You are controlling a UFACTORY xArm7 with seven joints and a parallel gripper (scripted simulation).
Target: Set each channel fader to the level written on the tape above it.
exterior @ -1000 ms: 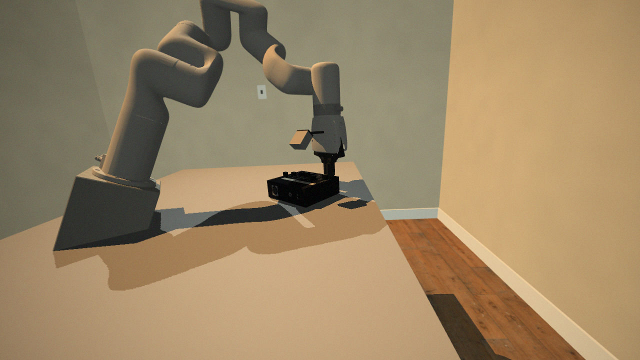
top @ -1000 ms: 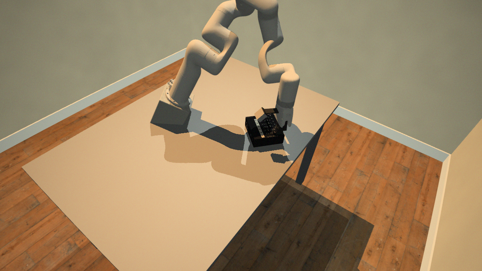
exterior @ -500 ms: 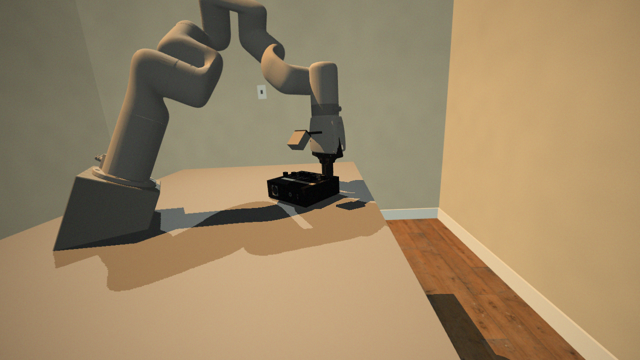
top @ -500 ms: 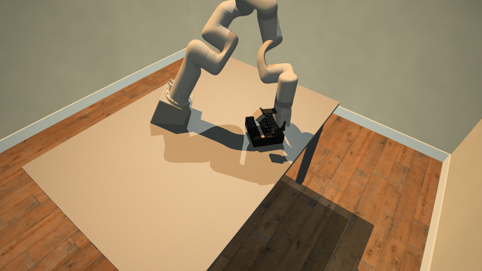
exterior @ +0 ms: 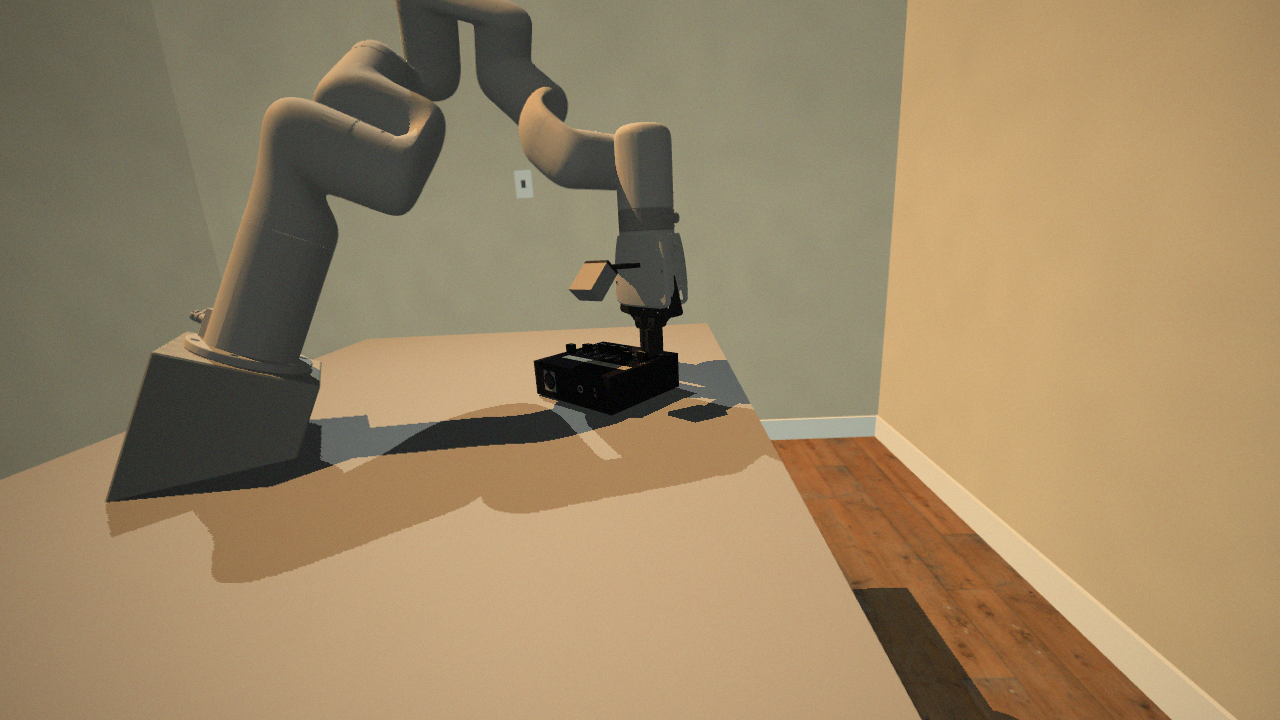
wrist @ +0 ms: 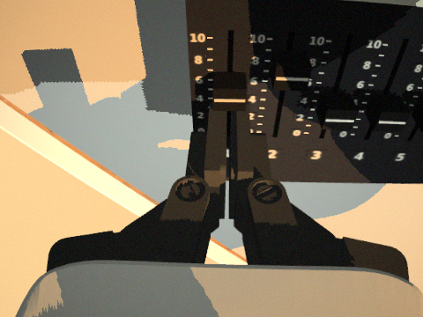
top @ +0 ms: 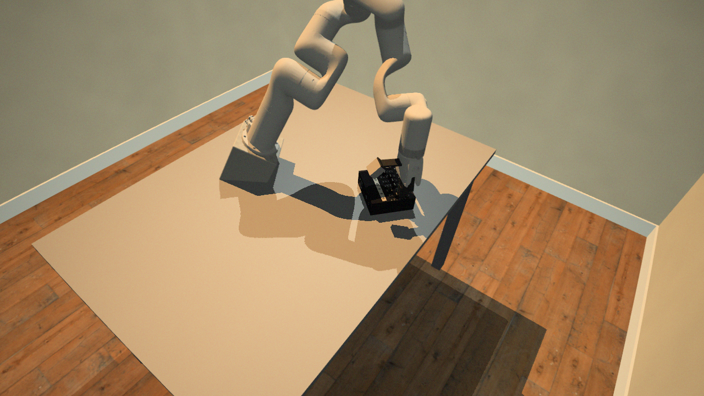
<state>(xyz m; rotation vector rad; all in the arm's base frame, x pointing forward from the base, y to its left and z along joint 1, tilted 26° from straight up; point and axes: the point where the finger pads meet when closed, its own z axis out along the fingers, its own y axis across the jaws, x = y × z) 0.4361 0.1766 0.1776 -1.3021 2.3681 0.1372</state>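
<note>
The channel 2 fader cap is 30 mm behind my hand, 20 mm to the right of it and 10 mm below it. From my hand the other things lie so: channel 1 fader cap 10 mm behind, 20 mm to the right, 10 mm below; channel 4 fader cap 60 mm behind, 20 mm to the left, 10 mm below; channel 3 fader cap 40 mm behind, 10 mm to the left, 10 mm below.
</note>
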